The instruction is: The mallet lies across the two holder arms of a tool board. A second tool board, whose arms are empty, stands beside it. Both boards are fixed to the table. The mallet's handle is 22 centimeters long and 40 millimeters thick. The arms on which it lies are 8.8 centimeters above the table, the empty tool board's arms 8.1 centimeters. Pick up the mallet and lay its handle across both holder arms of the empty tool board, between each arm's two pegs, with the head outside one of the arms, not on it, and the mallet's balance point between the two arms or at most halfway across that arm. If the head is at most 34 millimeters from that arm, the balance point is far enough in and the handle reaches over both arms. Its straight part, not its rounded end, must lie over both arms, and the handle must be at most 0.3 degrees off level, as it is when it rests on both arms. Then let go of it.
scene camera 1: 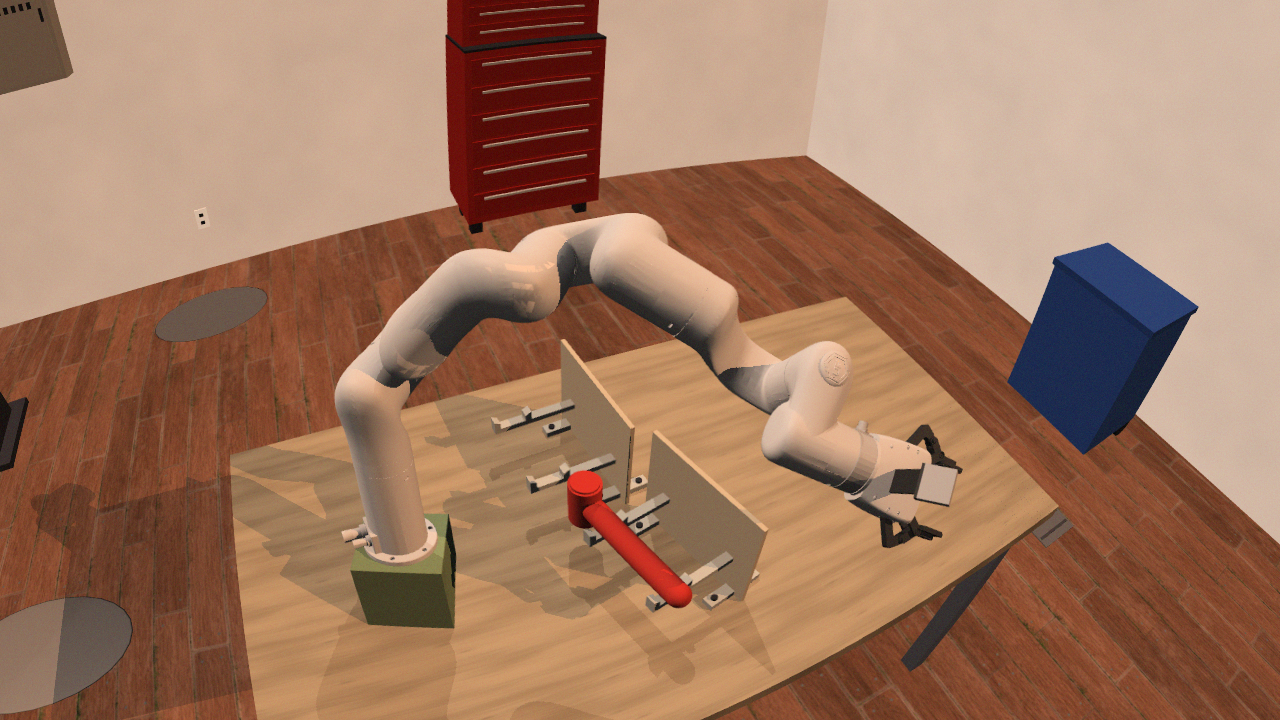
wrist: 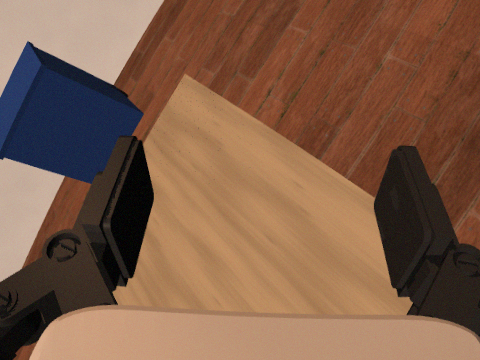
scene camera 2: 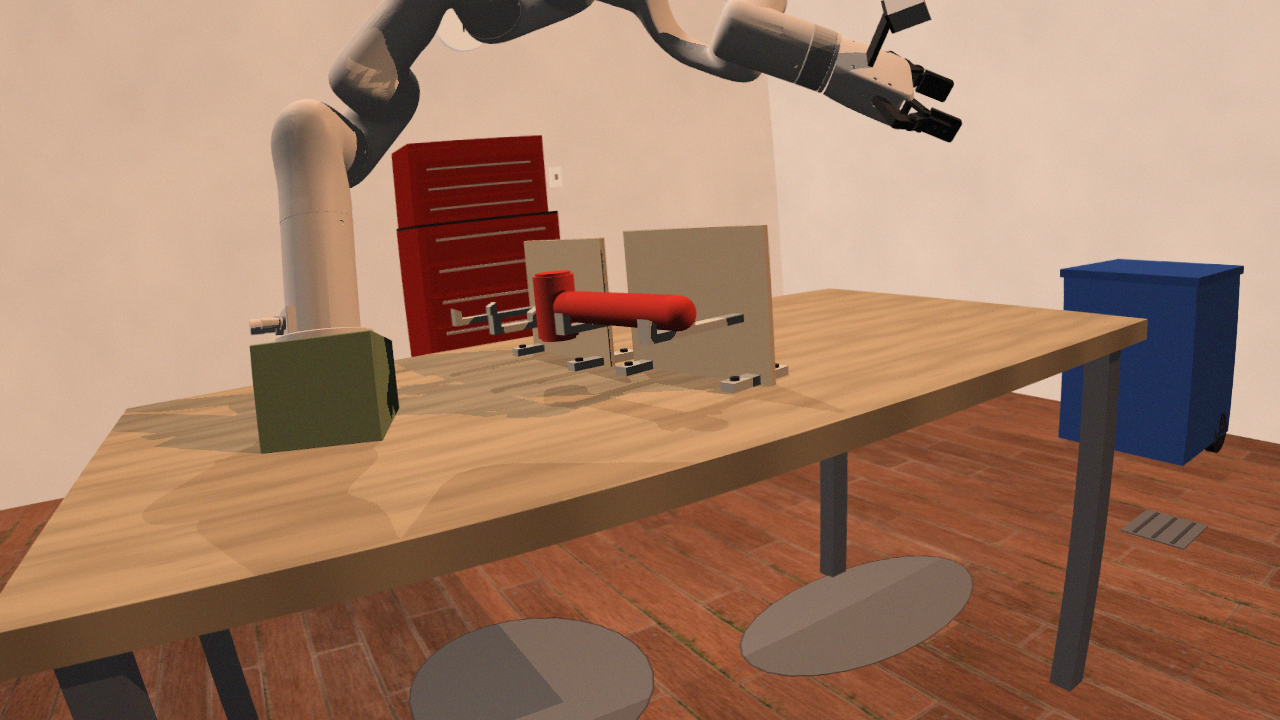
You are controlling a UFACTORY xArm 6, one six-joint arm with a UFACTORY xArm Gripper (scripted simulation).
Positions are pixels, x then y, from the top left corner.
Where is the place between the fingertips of my gripper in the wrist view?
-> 265, 170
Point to a tool board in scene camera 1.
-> At 701, 516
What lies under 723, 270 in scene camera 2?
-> A tool board.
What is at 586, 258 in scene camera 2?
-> A tool board.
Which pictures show my gripper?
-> Scene camera 1, the wrist view and scene camera 2: all of them.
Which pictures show the red mallet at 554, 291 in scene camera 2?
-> Scene camera 1 and scene camera 2 only.
